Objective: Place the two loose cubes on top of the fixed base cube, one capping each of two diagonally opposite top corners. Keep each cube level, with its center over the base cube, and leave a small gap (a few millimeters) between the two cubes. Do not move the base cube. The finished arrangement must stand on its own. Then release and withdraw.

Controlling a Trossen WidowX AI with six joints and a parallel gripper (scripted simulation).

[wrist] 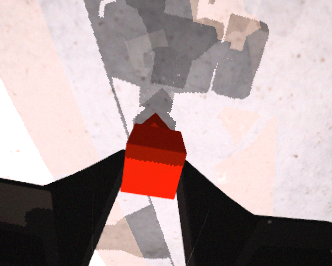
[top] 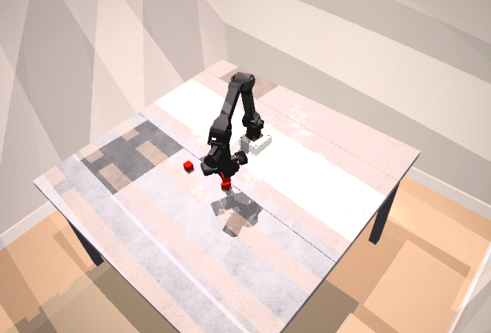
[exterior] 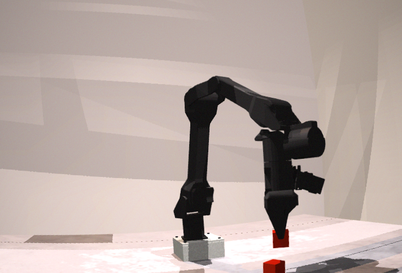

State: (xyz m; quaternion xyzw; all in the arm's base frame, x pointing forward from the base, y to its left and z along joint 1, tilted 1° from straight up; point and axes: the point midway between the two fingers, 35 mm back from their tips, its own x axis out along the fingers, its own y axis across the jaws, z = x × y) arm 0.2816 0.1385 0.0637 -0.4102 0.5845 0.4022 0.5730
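The red base cube is 10 mm to the right of my gripper tip and 70 mm below it.
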